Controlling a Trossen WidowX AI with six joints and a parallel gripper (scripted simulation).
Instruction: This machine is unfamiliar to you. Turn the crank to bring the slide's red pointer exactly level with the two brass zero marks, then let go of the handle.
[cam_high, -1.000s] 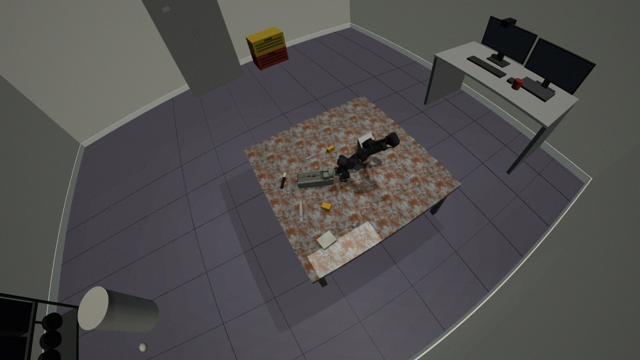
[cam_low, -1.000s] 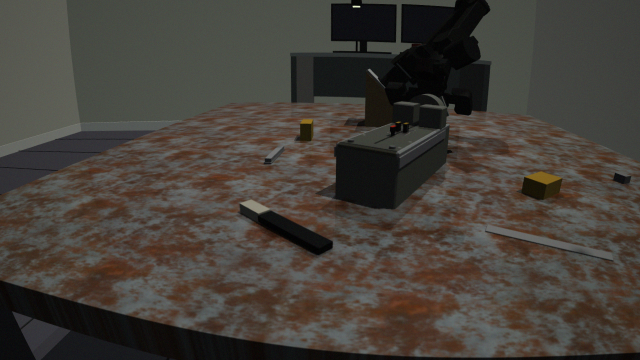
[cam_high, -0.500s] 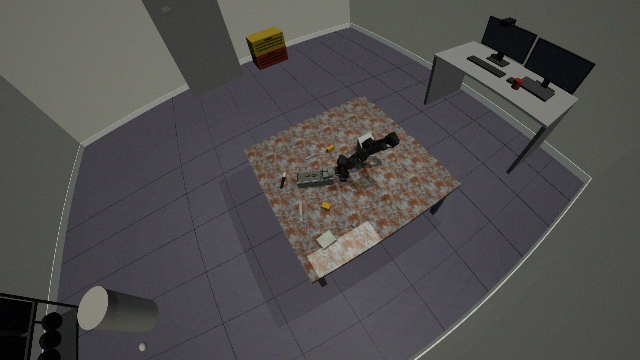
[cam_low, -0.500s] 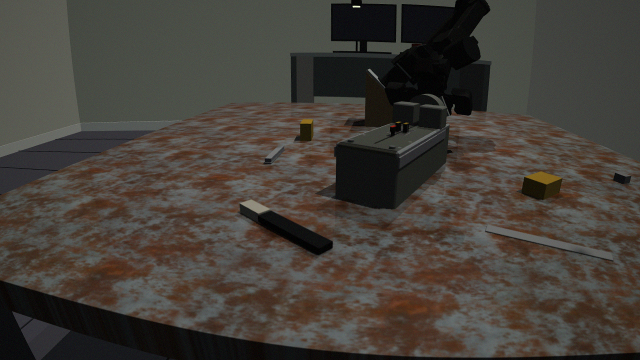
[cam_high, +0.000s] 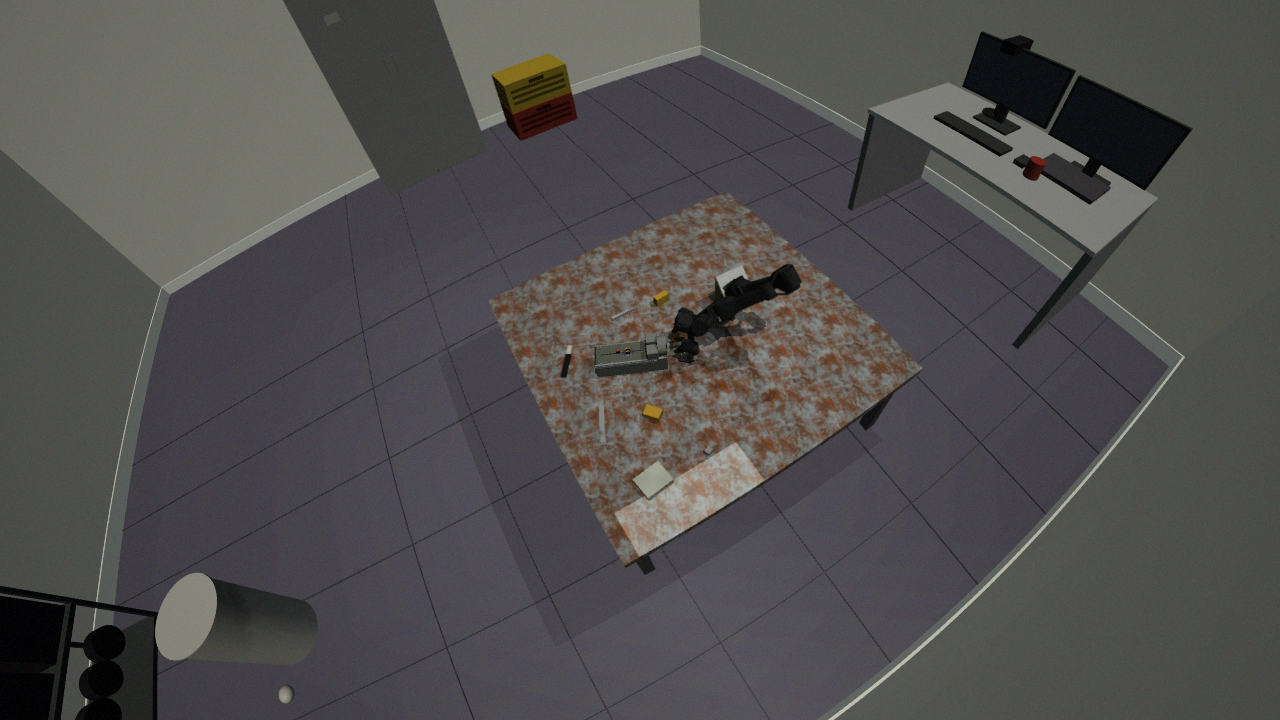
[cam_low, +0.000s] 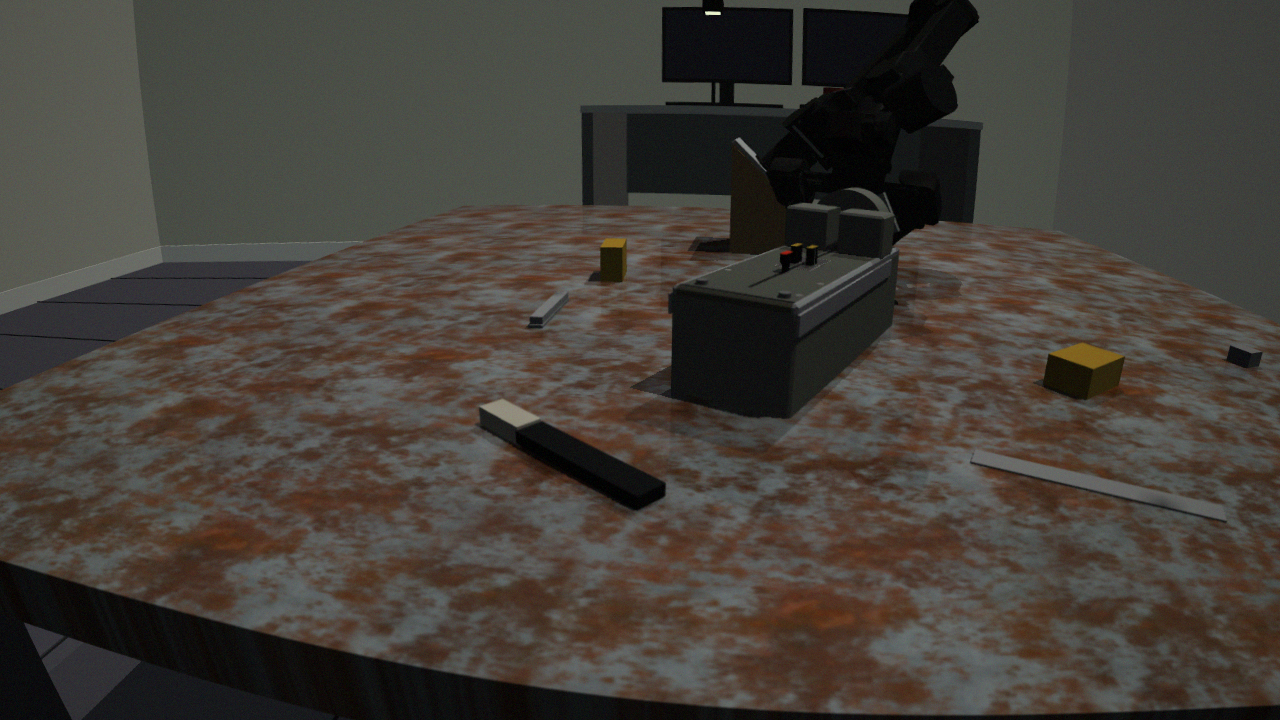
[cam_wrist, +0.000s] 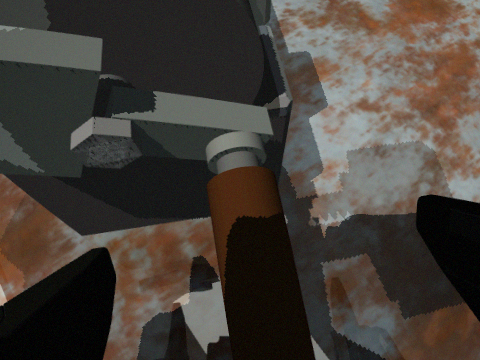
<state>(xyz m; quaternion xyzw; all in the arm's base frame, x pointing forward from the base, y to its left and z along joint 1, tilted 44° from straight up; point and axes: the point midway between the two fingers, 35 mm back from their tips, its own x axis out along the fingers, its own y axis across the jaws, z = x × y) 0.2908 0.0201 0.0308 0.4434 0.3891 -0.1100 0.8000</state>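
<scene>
My gripper tip is now 2 cm below the brown crank handle, 1 cm to the right of it and 1 cm past it. Round my gripper tip: red pointer (19 cm ahead, 8 cm to the right, 3 cm above); then small grey bar (28 cm to the right, 5 cm below, 5 cm ahead); then grey strip (38 cm ahead, 9 cm to the left, 6 cm below).
</scene>
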